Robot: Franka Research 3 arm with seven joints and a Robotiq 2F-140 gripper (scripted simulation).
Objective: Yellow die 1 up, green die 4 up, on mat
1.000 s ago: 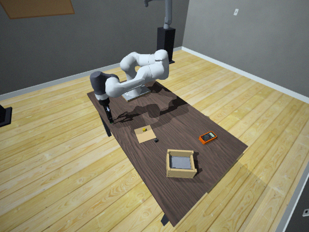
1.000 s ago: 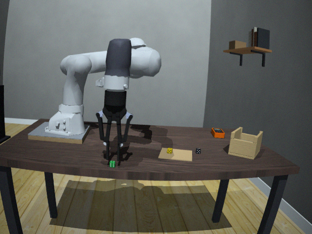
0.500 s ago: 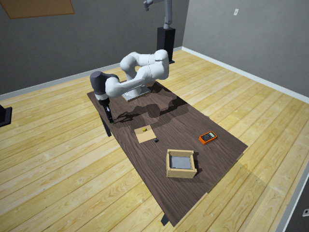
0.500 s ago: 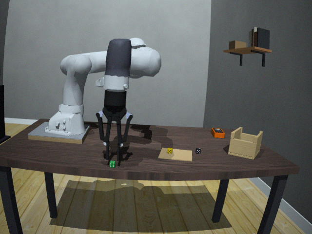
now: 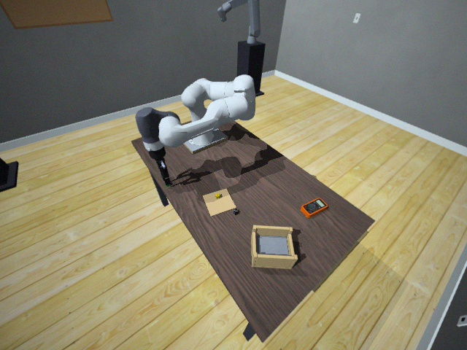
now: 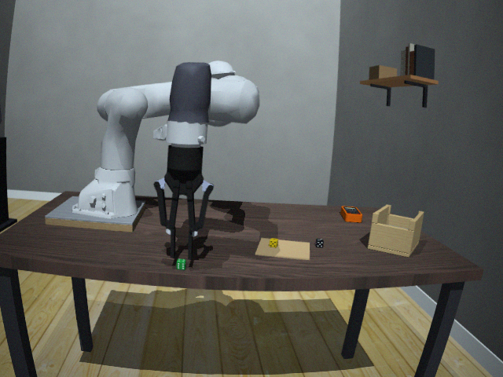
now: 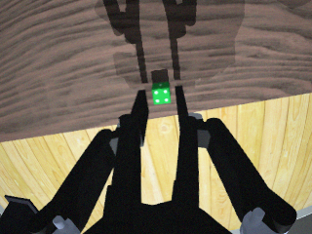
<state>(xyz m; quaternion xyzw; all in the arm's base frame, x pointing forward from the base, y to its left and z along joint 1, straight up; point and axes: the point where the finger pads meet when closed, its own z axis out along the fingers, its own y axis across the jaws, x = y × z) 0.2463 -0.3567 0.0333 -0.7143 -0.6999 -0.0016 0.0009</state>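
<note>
Now: the green die 50 mm below my hand. Round my hand: yellow die: 230 mm ahead, 190 mm to the left, 50 mm below; then black die: 370 mm ahead, 210 mm to the left, 50 mm below; then tan mat: 260 mm ahead, 180 mm to the left, 60 mm below.
</note>
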